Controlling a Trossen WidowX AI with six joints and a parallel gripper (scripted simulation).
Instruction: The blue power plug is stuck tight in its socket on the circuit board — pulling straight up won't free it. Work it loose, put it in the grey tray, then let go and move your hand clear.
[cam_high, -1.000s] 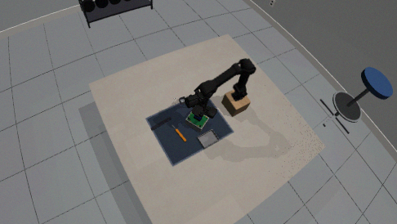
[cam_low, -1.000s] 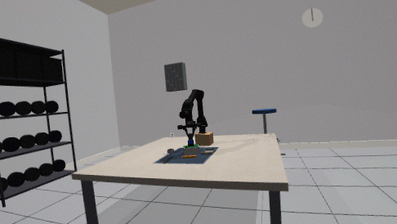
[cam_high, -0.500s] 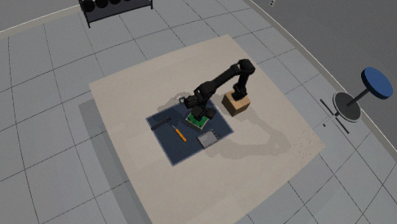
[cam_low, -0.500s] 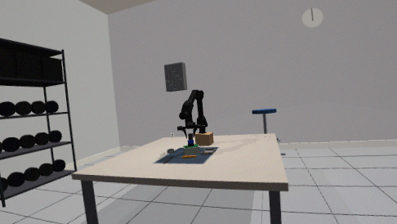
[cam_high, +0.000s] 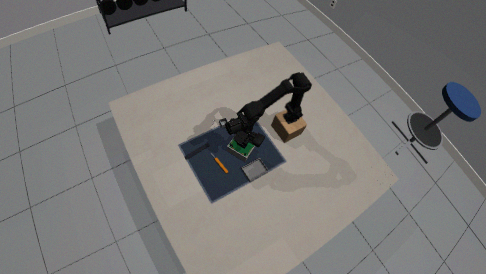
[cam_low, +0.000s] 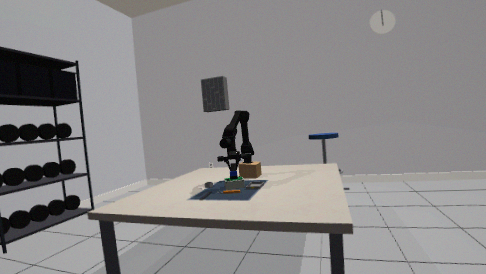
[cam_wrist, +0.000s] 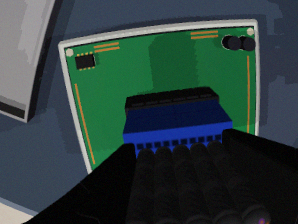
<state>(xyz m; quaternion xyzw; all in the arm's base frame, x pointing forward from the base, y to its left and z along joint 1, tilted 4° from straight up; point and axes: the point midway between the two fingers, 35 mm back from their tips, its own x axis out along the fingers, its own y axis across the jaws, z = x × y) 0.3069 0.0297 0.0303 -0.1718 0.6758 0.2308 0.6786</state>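
The blue power plug lies 1 cm below my gripper tip. The rest, counted from my gripper tip: dark blue mat 10 cm below, 5 cm ahead; dark spudger bar 22 cm ahead, 10 cm below, 8 cm to the right.
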